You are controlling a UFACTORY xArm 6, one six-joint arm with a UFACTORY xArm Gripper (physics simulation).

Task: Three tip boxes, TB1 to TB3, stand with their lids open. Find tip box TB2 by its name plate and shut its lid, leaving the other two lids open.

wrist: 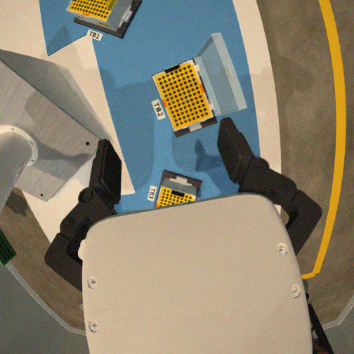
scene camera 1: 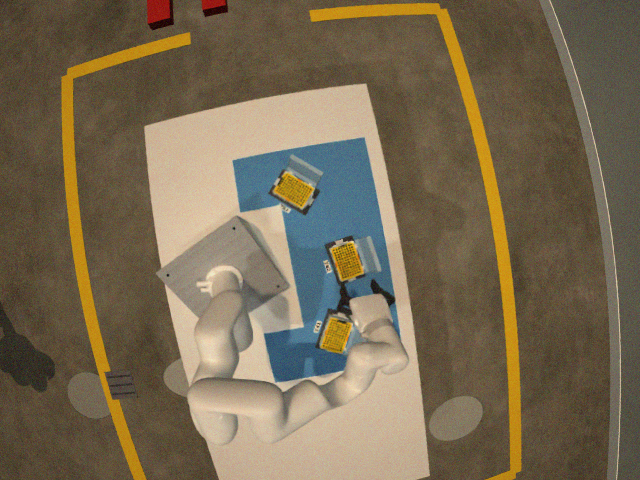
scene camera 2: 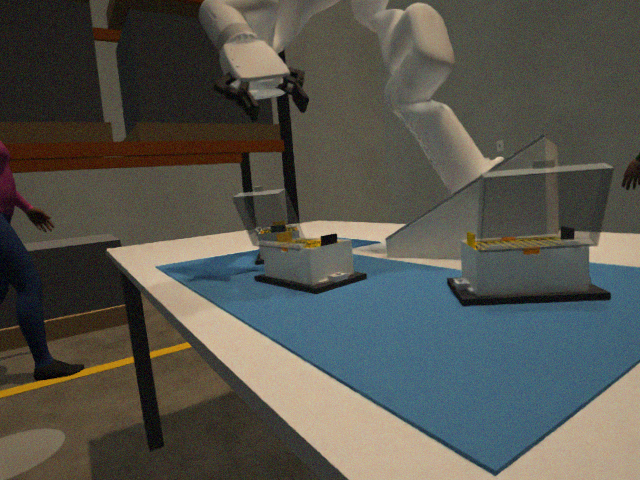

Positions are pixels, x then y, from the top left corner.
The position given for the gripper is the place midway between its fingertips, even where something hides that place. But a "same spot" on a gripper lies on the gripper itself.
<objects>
gripper: wrist; scene camera 1; scene camera 2 281, 110
same spot on gripper: [wrist: 253, 174] = [scene camera 1: 379, 291]
</objects>
